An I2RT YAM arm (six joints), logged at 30 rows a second.
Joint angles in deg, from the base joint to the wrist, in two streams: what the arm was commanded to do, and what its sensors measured. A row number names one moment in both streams.
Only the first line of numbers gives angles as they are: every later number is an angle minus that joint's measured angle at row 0.
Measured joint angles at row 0: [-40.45 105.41 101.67 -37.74 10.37 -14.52]
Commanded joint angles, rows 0 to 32: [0.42 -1.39 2.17 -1.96 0.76 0.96]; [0.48 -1.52 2.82 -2.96 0.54 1.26]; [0.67 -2.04 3.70 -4.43 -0.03 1.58]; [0.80 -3.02 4.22 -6.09 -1.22 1.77]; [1.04 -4.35 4.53 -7.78 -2.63 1.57]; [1.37 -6.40 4.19 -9.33 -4.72 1.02]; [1.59 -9.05 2.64 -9.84 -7.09 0.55]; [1.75 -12.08 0.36 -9.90 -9.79 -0.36]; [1.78 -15.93 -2.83 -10.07 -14.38 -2.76]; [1.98 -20.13 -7.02 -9.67 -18.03 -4.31]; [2.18 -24.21 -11.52 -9.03 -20.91 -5.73]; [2.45 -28.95 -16.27 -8.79 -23.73 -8.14]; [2.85 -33.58 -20.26 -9.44 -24.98 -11.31]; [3.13 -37.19 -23.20 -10.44 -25.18 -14.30]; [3.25 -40.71 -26.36 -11.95 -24.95 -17.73]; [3.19 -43.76 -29.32 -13.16 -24.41 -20.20]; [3.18 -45.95 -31.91 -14.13 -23.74 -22.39]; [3.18 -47.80 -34.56 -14.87 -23.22 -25.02]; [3.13 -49.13 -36.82 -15.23 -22.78 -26.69]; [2.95 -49.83 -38.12 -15.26 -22.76 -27.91]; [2.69 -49.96 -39.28 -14.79 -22.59 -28.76]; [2.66 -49.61 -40.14 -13.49 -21.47 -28.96]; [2.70 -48.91 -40.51 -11.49 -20.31 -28.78]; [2.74 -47.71 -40.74 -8.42 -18.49 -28.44]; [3.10 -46.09 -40.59 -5.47 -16.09 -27.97]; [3.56 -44.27 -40.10 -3.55 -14.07 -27.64]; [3.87 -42.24 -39.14 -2.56 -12.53 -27.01]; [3.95 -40.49 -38.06 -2.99 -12.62 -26.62]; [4.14 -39.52 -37.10 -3.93 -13.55 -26.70]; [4.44 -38.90 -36.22 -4.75 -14.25 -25.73]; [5.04 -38.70 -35.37 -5.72 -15.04 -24.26]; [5.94 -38.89 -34.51 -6.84 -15.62 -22.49]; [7.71 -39.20 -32.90 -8.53 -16.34 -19.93]
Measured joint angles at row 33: [5.21 -37.88 -37.22 -7.49 -14.86 -24.00]
